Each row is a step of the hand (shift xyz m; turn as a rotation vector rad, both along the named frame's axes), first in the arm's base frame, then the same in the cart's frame.
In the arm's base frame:
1: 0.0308 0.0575 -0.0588 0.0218 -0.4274 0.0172
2: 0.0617 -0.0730 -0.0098 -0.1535 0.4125 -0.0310
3: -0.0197 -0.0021 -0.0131 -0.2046 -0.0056 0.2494
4: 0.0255 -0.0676 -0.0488 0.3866 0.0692 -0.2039
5: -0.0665 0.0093 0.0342 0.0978 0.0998 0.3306
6: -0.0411 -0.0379 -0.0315 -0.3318 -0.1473 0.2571
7: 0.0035 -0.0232 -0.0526 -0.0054 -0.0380 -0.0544
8: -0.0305 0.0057 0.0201 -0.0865 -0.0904 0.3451
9: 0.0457 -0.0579 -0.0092 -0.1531 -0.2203 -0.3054
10: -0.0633 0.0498 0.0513 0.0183 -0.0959 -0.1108
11: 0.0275 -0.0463 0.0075 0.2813 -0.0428 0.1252
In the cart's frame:
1: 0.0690 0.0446 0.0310 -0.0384 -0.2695 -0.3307
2: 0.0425 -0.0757 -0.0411 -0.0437 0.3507 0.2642
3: -0.0043 0.0180 -0.0149 -0.3207 -0.0053 0.0348
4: 0.0462 -0.0295 -0.0678 0.4193 -0.0959 0.1040
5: -0.0695 0.0292 -0.0011 -0.1610 -0.1765 0.2679
6: -0.0093 0.0204 -0.0601 -0.4274 -0.0114 -0.1230
7: 0.0380 0.0119 -0.0416 0.0318 0.0099 -0.0577
8: -0.0349 0.0119 0.0027 -0.3164 -0.1784 0.0530
9: 0.0325 -0.0573 -0.0345 0.0932 0.1284 -0.3742
10: -0.0757 0.0416 0.0407 0.0831 -0.0089 -0.1218
11: 0.0091 -0.0479 -0.0241 0.0994 -0.2666 0.1253

